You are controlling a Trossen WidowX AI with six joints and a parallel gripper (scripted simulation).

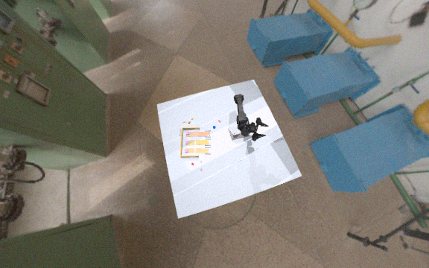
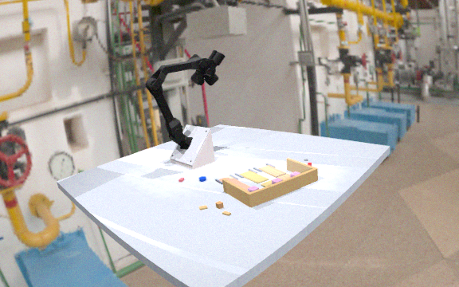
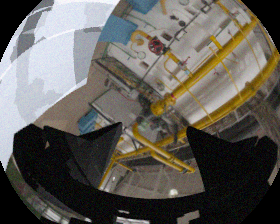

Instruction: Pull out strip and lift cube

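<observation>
Right now my gripper tip is 440 mm above the small blue piece, 350 mm to the left of it and 320 mm short of it. The rest, counted from my gripper tip: pink piece: 440 mm below, 400 mm to the right, 240 mm ahead.
</observation>
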